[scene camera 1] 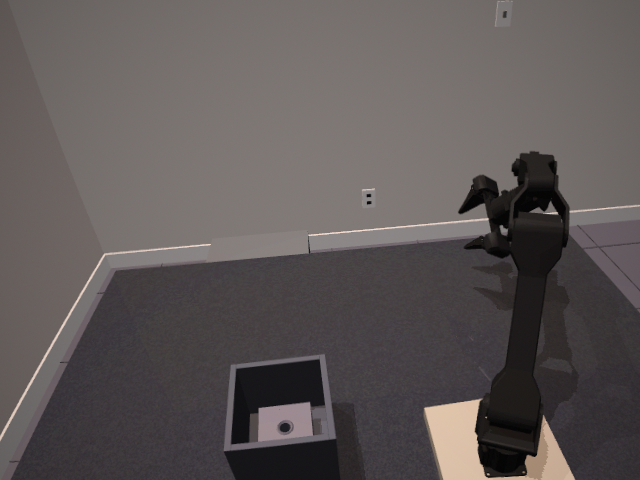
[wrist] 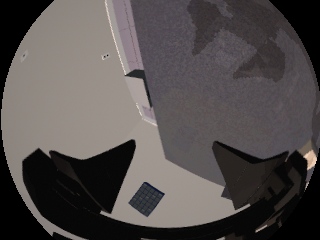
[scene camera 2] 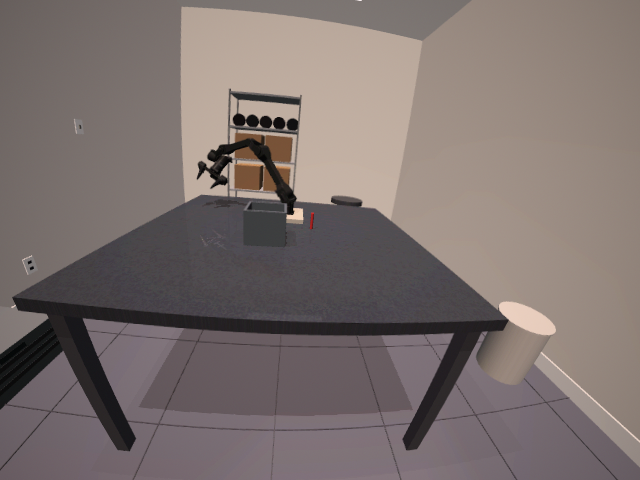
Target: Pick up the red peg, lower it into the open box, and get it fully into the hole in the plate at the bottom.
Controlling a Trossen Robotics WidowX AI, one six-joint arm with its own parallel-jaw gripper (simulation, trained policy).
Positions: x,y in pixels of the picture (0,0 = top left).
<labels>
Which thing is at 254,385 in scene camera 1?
A grey box.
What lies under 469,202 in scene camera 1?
My gripper.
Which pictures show the light plate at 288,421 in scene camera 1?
Scene camera 1 only.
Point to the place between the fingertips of my gripper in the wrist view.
At 175,145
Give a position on a grey box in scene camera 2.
264,223
</labels>
